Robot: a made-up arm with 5 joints. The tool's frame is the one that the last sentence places.
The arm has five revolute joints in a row. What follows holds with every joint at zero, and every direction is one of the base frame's. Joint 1 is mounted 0.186 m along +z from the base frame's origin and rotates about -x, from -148.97 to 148.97 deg. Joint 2 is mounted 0.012 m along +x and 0.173 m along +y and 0.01 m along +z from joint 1 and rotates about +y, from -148.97 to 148.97 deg. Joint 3 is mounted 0.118 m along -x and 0.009 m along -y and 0.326 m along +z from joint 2 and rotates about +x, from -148.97 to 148.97 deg. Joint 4 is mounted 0.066 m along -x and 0.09 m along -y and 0.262 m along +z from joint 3 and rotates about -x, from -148.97 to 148.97 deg. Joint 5 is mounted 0.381 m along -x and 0.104 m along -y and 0.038 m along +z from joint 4 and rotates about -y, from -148.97 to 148.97 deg. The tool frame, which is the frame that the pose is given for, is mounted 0.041 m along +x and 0.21 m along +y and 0.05 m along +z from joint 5; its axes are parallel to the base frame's.
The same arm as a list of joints. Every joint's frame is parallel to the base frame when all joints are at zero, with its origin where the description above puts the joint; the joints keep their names.
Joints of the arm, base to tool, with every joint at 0 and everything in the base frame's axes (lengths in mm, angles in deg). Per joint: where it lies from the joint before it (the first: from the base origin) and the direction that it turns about. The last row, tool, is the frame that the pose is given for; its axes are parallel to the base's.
joint 1: axis -x origin 0.0 0.0 186.0
joint 2: axis +y origin 12.0 173.0 10.0
joint 3: axis +x origin -118.0 -9.0 326.0
joint 4: axis -x origin -66.0 -90.0 262.0
joint 5: axis -y origin -381.0 -104.0 38.0
tool: origin 41.0 210.0 50.0
Joint limits (deg, base to tool): -148.97..148.97 -148.97..148.97 -148.97..148.97 -148.97..148.97 -148.97..148.97

